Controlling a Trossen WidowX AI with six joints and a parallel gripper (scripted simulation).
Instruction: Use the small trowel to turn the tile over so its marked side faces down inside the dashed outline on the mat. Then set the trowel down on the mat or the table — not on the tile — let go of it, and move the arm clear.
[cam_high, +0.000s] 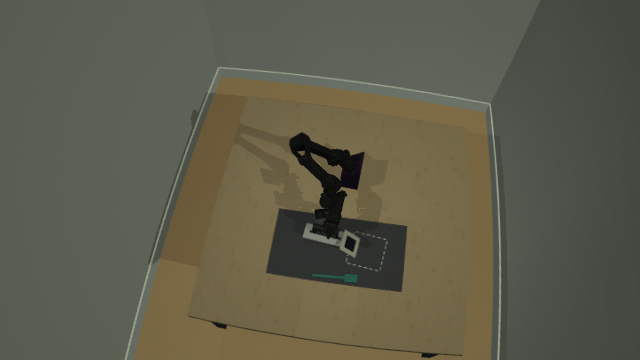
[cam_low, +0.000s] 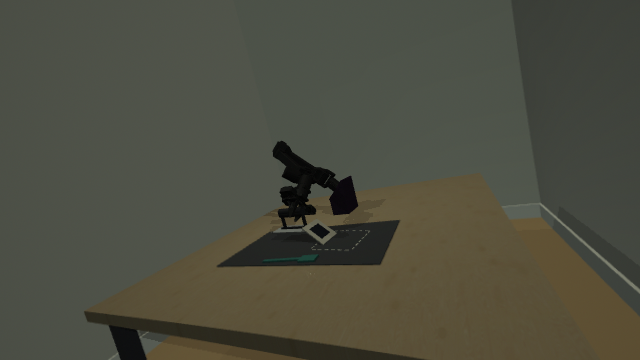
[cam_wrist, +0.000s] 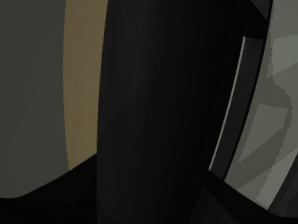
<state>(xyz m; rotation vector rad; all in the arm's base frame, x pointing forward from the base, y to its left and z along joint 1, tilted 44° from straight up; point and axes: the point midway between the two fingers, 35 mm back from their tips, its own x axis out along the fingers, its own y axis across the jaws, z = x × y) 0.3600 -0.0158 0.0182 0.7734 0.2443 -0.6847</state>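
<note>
My gripper tip is now 20 mm past the tile, 100 mm to the right of it and 60 mm above it. Round my gripper tip: grey flat-bladed trowel 30 mm behind, 10 mm below; then small green trowel 150 mm ahead, 90 mm to the left, 90 mm below; then dark mat 10 mm ahead, 60 mm to the left, 110 mm below.
</note>
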